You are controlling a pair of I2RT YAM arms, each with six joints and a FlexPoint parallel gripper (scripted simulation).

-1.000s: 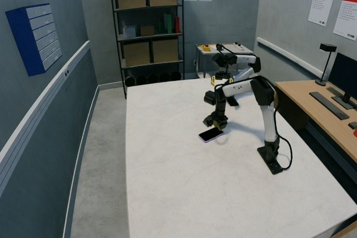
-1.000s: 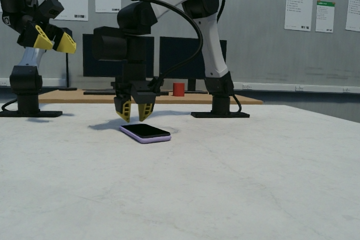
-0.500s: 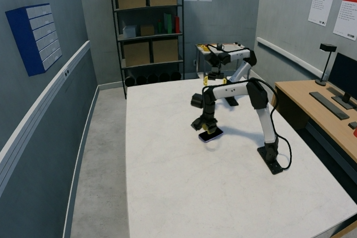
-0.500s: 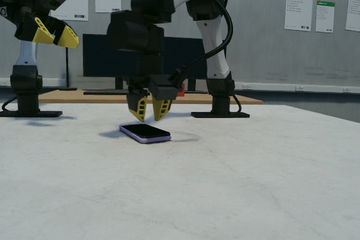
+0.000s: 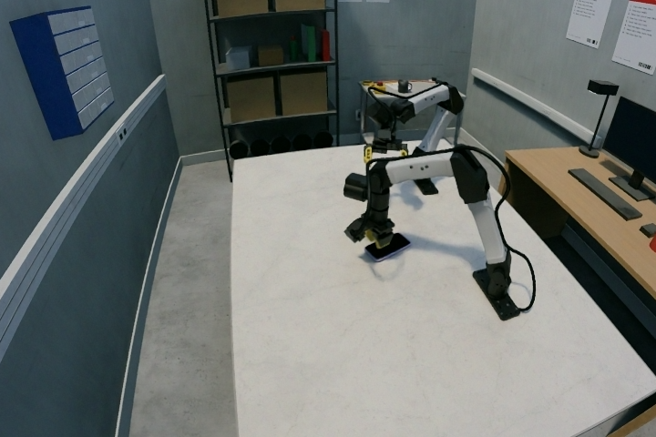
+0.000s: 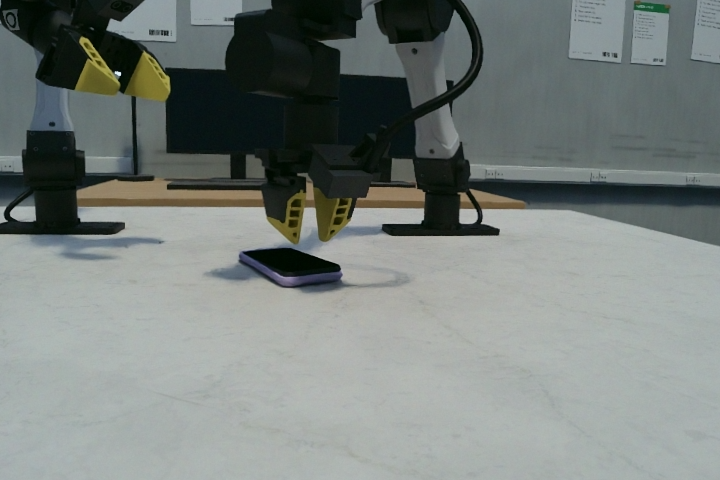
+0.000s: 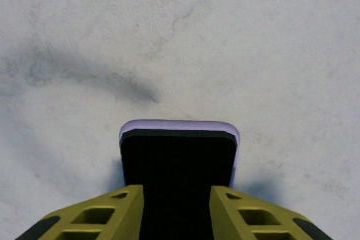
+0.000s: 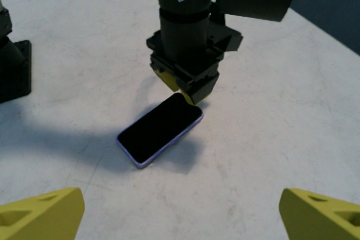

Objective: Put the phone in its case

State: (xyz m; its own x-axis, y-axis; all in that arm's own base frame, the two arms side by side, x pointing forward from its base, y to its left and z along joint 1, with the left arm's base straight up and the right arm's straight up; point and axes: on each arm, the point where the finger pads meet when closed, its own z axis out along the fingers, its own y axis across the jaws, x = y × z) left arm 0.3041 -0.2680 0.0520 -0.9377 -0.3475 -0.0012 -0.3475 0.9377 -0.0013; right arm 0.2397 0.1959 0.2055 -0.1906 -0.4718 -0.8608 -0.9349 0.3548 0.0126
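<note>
Right now my left hand is 50 mm past the black phone, 20 mm to the left of it and 40 mm above it.
</note>
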